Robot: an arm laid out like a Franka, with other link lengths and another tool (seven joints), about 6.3 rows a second.
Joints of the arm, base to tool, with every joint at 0 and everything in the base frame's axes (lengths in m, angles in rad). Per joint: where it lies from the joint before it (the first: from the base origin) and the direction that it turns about. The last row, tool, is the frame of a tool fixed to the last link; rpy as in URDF.
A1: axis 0 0 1 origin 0 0 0.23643
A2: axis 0 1 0 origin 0 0 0
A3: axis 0 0 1 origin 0 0 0.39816
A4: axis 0 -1 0 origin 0.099 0 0
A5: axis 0 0 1 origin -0.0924 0 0.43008
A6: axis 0 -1 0 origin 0 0 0
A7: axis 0 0 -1 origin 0.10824 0 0
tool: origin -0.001 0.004 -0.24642 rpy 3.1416 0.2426 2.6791
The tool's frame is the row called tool.
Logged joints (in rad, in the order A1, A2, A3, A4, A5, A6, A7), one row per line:
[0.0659 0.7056 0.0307 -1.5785 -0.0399 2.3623 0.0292]
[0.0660 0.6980 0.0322 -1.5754 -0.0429 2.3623 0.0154]
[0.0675 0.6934 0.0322 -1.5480 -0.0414 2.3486 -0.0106]
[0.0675 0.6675 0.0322 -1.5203 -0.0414 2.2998 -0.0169]
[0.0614 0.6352 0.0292 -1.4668 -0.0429 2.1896 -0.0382]
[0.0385 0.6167 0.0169 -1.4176 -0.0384 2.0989 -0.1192]
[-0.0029 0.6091 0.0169 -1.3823 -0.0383 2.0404 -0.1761]
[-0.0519 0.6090 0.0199 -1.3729 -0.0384 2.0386 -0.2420]
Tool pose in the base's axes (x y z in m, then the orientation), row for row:
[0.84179 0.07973 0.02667 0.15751 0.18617 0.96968 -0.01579]
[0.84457 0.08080 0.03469 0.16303 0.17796 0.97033 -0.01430]
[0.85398 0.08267 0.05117 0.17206 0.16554 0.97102 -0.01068]
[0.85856 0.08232 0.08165 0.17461 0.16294 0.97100 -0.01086]
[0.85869 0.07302 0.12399 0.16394 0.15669 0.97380 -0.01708]
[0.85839 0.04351 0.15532 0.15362 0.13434 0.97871 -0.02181]
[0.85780 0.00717 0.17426 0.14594 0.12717 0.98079 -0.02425]
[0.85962 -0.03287 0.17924 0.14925 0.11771 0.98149 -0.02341]
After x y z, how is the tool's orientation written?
As a quaternion, w x y z.
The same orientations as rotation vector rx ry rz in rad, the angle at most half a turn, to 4 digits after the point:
[0.5326 2.7742 -0.0452]
[0.5076 2.7676 -0.0408]
[0.4698 2.7558 -0.0303]
[0.4618 2.7519 -0.0308]
[0.4467 2.7761 -0.0487]
[0.3852 2.8061 -0.0625]
[0.3662 2.8242 -0.0698]
[0.3383 2.8210 -0.0673]

